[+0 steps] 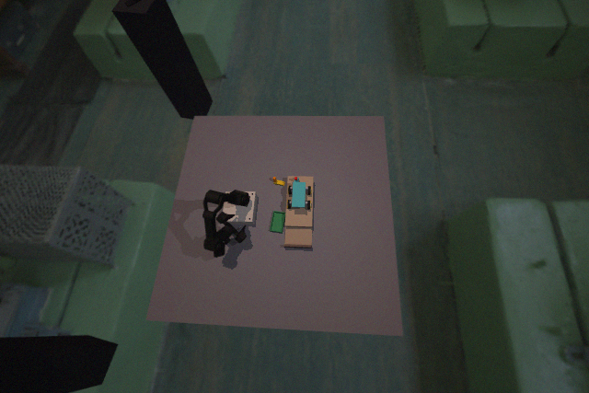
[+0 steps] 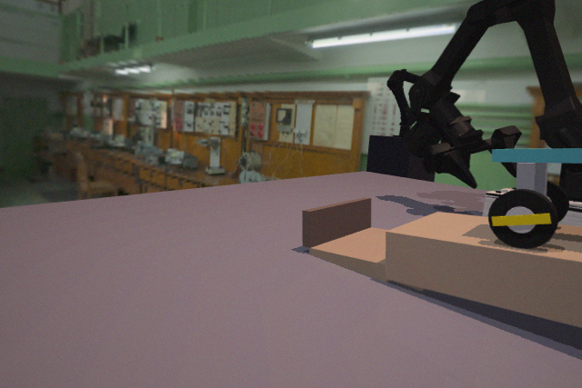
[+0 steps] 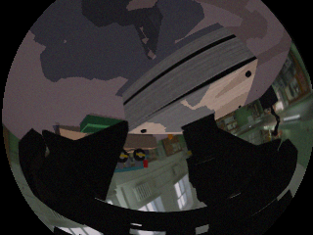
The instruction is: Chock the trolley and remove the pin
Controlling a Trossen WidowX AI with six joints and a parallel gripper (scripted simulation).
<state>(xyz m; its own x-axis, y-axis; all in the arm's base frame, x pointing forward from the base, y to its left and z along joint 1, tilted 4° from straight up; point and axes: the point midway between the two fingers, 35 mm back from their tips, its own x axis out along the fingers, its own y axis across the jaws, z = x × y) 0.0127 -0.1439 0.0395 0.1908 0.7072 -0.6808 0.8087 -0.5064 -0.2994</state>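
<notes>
Now: gripper tip 300 mm to the right of the yellow chock, 140 mm short of it and 60 mm above it. Also, from my gripper tip: dark end wall 340 mm ahead, 60 mm to the right, 50 mm below; then trolley 300 mm ahead, 190 mm to the left, 30 mm above; then tan ramp 300 mm ahead, 190 mm to the left, 30 mm below.
</notes>
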